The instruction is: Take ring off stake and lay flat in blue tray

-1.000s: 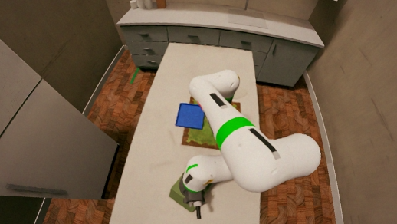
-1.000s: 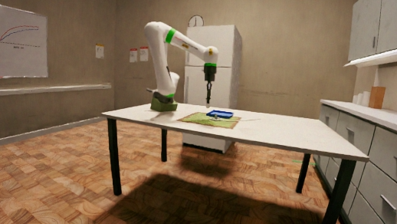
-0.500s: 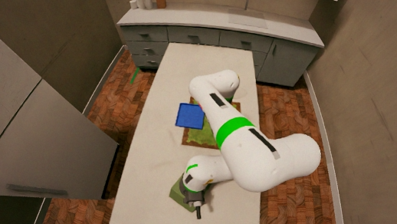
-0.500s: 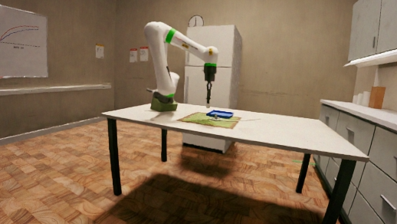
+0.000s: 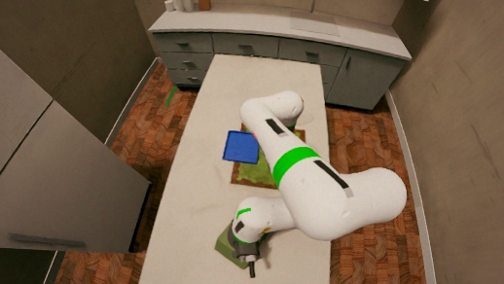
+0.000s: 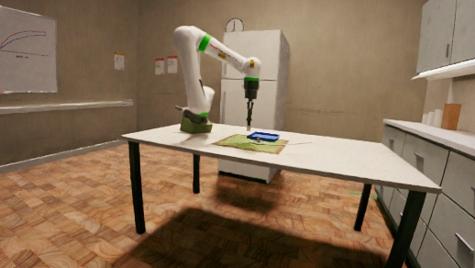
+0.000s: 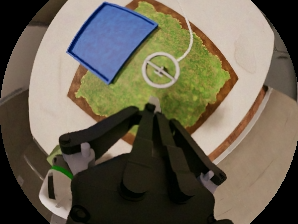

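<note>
The green mat lies 12 cm below my hand, 3 cm ahead of it and 2 cm to the left of it. The rest, counted from my hand: blue tray: 18 cm to the left, 10 cm below, 10 cm ahead; then grey stake: 8 cm below, 6 cm ahead, 1 cm to the left.
</note>
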